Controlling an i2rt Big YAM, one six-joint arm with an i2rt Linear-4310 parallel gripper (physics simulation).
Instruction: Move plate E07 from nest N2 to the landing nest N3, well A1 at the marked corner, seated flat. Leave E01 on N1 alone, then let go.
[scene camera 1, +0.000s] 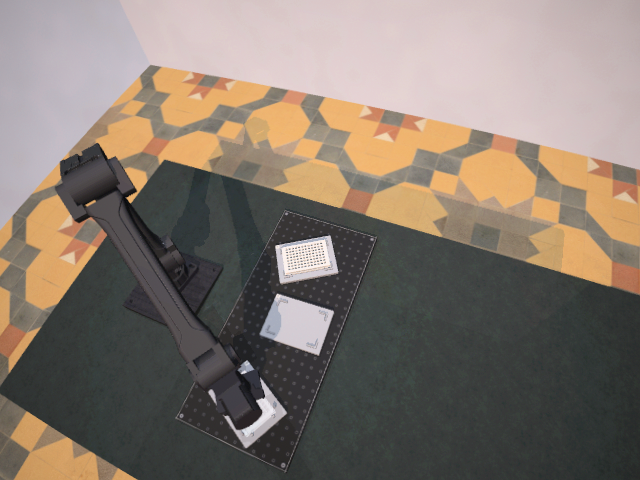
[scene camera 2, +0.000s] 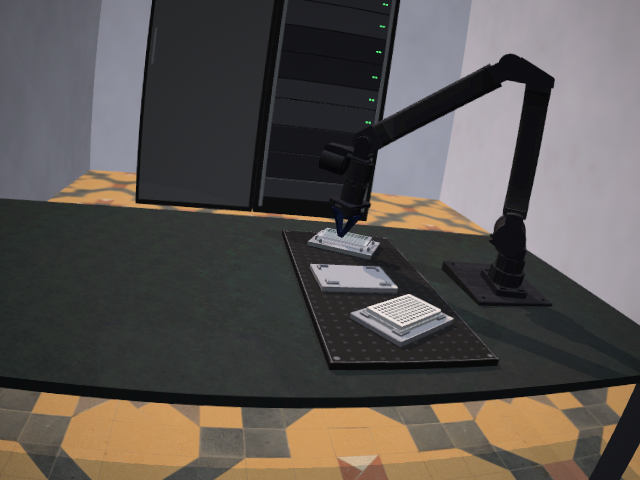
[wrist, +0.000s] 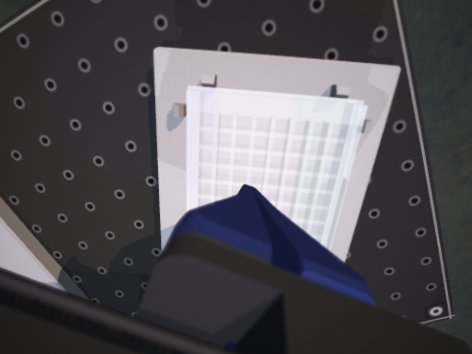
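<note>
A clear plate (scene camera 1: 266, 408) (scene camera 2: 359, 239) (wrist: 270, 145) lies between the corner posts of a pale nest (scene camera 1: 278, 413) (scene camera 2: 330, 248) (wrist: 280, 75) at one end of the perforated board. My gripper (scene camera 2: 341, 235) (wrist: 244, 195) is shut and empty, its blue tips together over the clear plate; any contact is unclear. A bare nest (scene camera 1: 297, 325) (scene camera 2: 354, 279) (wrist: 25, 255) sits in the middle. A white plate (scene camera 1: 306, 256) (scene camera 2: 405, 310) rests on the nest (scene camera 1: 333, 264) (scene camera 2: 413, 336) at the other end. No plate or nest label is readable, and the marked corner cannot be made out.
The black perforated board (scene camera 1: 356, 248) (scene camera 2: 351, 353) carries all three nests on the dark green table (scene camera 1: 465, 361) (scene camera 2: 155, 310). The arm's base plate (scene camera 1: 209, 271) (scene camera 2: 460, 281) is beside the board. A dark cabinet (scene camera 2: 206, 103) with a server rack stands behind the table.
</note>
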